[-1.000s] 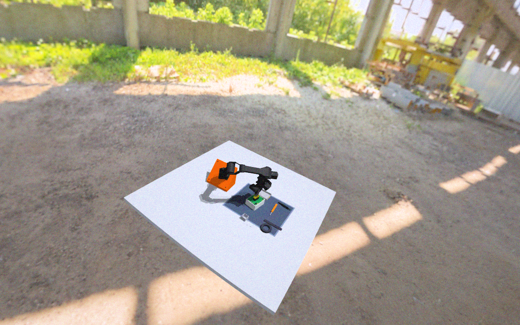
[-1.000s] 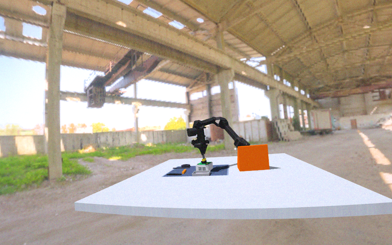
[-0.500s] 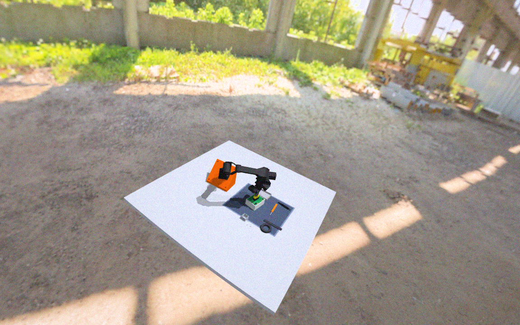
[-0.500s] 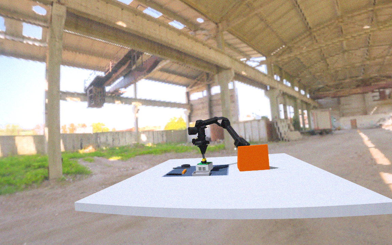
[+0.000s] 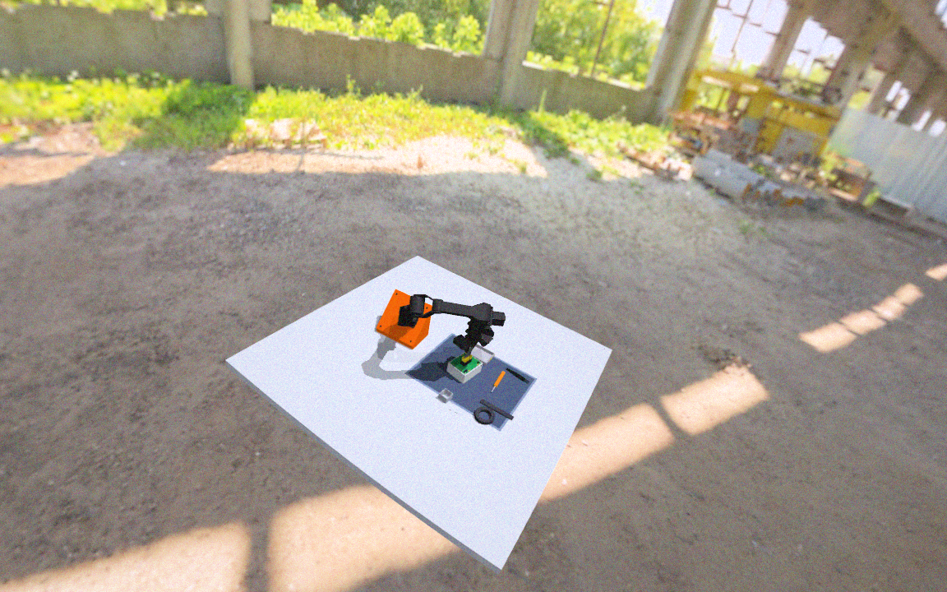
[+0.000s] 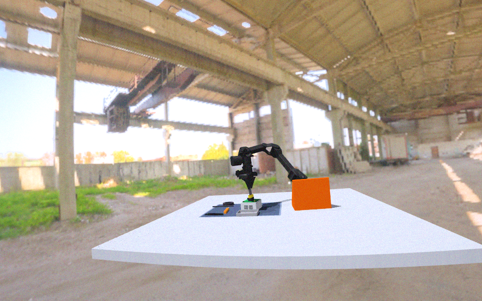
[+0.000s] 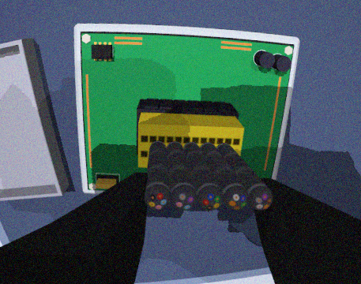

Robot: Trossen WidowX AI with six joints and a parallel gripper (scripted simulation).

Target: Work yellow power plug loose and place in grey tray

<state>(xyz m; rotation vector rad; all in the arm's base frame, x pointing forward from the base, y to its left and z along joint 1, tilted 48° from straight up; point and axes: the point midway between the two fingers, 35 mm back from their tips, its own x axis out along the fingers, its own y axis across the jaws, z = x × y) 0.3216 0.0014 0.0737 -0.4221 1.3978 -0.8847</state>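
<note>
My gripper tip is 40 mm above the yellow power plug. From my gripper tip the other things lie so: dark mat 50 mm ahead, 130 mm below; then black rod 210 mm ahead, 120 mm to the right, 120 mm below.
</note>
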